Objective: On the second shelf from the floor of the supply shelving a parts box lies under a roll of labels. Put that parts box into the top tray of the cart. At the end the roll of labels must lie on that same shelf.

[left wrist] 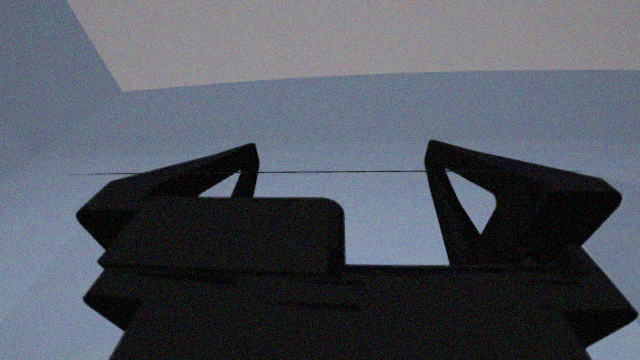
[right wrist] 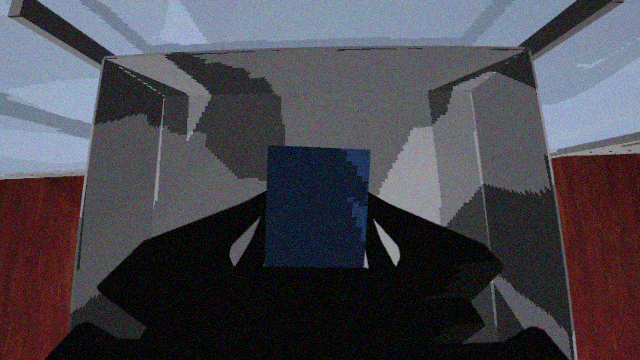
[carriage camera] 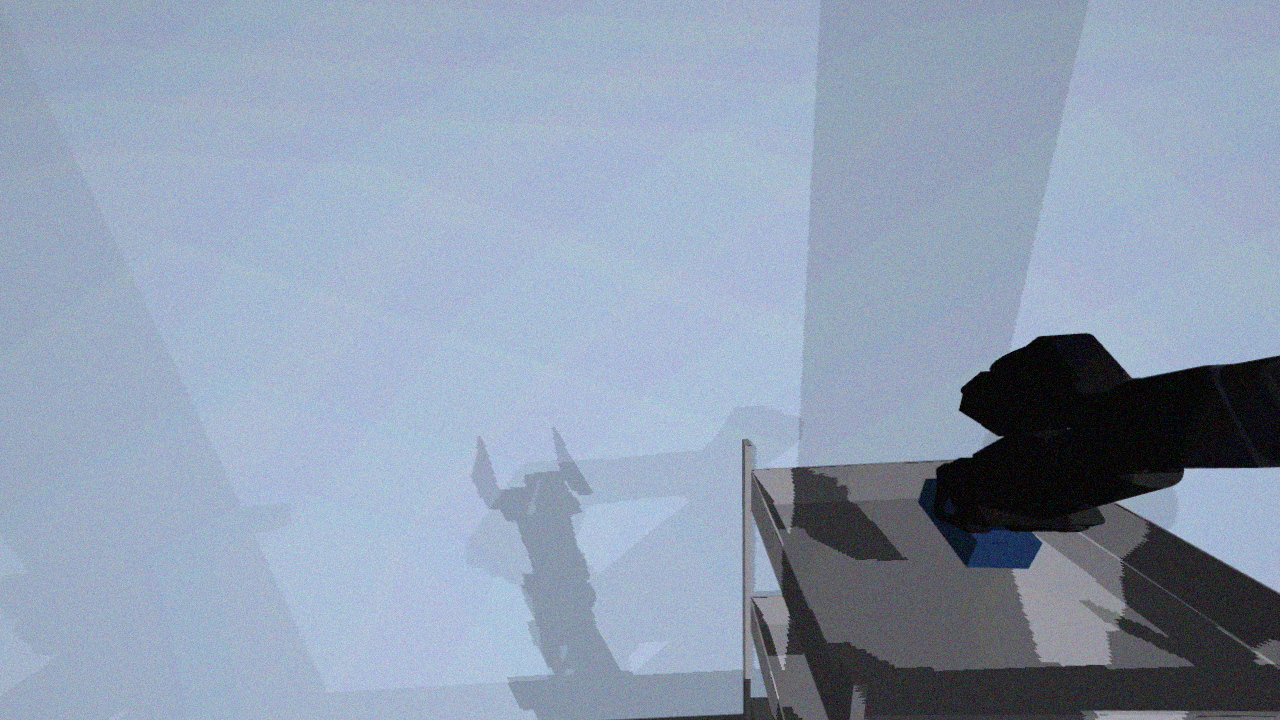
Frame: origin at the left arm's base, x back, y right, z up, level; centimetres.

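Seen in the pictures: left gripper, fingertip midpoint: (left wrist: 340, 151); right gripper, fingertip midpoint: (right wrist: 317, 196) (carriage camera: 963, 512).
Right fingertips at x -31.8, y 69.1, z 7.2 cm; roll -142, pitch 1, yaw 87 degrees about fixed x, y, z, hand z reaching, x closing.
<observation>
A point is followed by its place in that frame.
A blue parts box (carriage camera: 1004, 548) {x -25.9, y 68.4, z 7.6 cm} (right wrist: 315, 205) {x -31.2, y 69.0, z 9.4 cm} is between the fingers of my right gripper (carriage camera: 959, 506) {x -31.8, y 69.1, z 7.1 cm} (right wrist: 317, 196) {x -31.8, y 69.1, z 7.1 cm}, which is shut on it. The box is over the inside of the cart's grey top tray (carriage camera: 895, 617) {x -26.4, y 58.8, z -2.0 cm} (right wrist: 350, 75) {x -45.9, y 73.3, z 1.0 cm}, within its walls as seen in the right wrist view. How much height lies between the box and the tray floor is hard to judge. My left gripper (left wrist: 340, 151) {x -2.9, y -0.7, z 43.9 cm} is open and empty, with pale wall behind it. The roll of labels and the supply shelving do not show in these views.
The cart's upright post (carriage camera: 748, 546) {x -45.7, y 47.3, z -9.7 cm} rises at the tray's corner, and a lower tray (carriage camera: 769, 626) {x -46.0, y 51.2, z -28.5 cm} shows below. Two posts (right wrist: 55, 35) {x -45.8, y 47.7, z 7.9 cm} (right wrist: 575, 30) {x -44.9, y 91.3, z 7.4 cm} stand out at the tray's far corners. Red-brown floor (right wrist: 600, 250) {x 0.8, y 213.6, z -68.3 cm} lies on both sides of the cart. Arm shadows fall on the pale wall.
</observation>
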